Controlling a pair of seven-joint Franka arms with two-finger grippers.
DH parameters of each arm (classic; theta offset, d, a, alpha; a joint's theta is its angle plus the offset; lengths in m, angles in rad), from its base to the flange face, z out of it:
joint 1: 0 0.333 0 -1.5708
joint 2: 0 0 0 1.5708
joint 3: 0 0.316 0.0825 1.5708
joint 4: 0 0 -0.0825 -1.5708
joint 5: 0 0.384 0 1.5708
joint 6: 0 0 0.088 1.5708
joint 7: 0 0.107 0 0
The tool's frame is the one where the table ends.
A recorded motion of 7 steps. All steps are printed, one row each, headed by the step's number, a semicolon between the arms.
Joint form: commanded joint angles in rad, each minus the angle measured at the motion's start. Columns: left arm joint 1, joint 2, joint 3, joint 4, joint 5, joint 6, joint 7; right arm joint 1, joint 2, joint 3, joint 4, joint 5, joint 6, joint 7.
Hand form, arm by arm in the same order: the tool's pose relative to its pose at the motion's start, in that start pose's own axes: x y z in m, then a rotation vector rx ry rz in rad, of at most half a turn. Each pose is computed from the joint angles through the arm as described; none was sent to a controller.
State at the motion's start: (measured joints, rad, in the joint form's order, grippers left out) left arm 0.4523 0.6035 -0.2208 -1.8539 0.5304 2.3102 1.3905; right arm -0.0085 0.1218 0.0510 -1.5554 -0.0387 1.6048 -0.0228
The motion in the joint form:
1: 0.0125 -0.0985 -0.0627 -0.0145 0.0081 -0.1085 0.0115; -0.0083 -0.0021 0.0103 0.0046 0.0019 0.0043 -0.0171
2: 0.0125 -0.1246 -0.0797 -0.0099 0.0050 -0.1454 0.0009; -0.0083 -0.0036 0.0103 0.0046 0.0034 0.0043 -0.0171
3: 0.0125 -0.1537 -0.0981 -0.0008 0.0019 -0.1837 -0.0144; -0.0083 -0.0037 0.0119 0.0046 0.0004 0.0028 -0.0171
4: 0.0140 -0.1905 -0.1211 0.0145 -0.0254 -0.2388 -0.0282; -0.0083 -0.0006 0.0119 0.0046 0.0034 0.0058 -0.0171
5: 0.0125 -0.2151 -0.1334 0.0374 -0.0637 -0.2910 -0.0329; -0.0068 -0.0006 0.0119 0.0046 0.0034 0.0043 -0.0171
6: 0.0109 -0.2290 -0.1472 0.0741 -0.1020 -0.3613 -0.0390; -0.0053 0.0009 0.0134 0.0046 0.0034 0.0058 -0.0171
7: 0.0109 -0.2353 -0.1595 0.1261 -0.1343 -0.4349 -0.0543; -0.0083 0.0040 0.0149 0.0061 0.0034 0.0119 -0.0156
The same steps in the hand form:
1: 0.0083 0.0064 -0.0551 -0.0087 -0.0356 0.0342; 0.0001 -0.0009 -0.0038 0.0025 0.0112 -0.0188
2: 0.0112 0.0074 -0.0727 -0.0110 -0.0455 0.0263; -0.0004 -0.0011 -0.0047 0.0039 0.0127 -0.0187
3: 0.0137 0.0079 -0.0941 -0.0072 -0.0571 0.0122; -0.0005 -0.0017 -0.0046 0.0010 0.0113 -0.0204
4: 0.0164 0.0100 -0.1218 -0.0098 -0.0536 -0.0153; 0.0007 -0.0020 -0.0031 0.0042 0.0113 -0.0204
5: 0.0169 0.0112 -0.1440 -0.0192 -0.0375 -0.0427; 0.0005 -0.0029 -0.0030 0.0041 0.0099 -0.0219
6: 0.0178 0.0118 -0.1649 -0.0426 -0.0187 -0.0696; 0.0011 -0.0046 -0.0024 0.0042 0.0100 -0.0249
7: 0.0156 0.0106 -0.1875 -0.0621 -0.0009 -0.1065; 0.0027 -0.0036 -0.0018 0.0046 0.0145 -0.0220

